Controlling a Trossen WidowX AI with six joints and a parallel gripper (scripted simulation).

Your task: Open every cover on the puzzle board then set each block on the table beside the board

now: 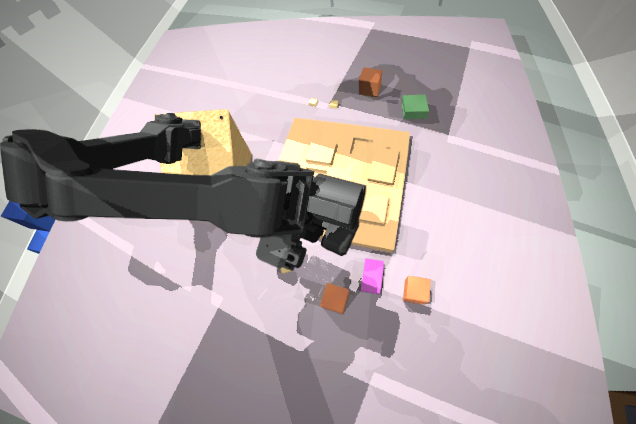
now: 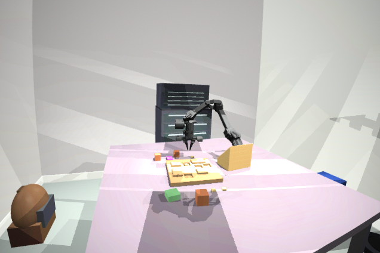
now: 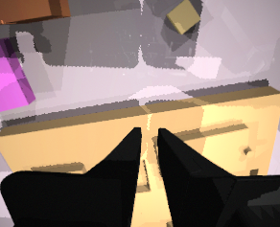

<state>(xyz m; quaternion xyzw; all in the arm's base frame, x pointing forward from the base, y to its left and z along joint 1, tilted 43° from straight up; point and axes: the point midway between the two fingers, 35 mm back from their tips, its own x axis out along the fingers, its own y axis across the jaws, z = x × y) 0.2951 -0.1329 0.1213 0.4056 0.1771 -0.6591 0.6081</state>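
My gripper tip is 150 mm to the right of the wooden puzzle board, 60 mm above it and 40 mm short of it. Also, from my gripper tip: orange block (460 mm to the left, 100 mm ahead, 50 mm below); green block (380 mm to the left, 210 mm ahead, 70 mm below).
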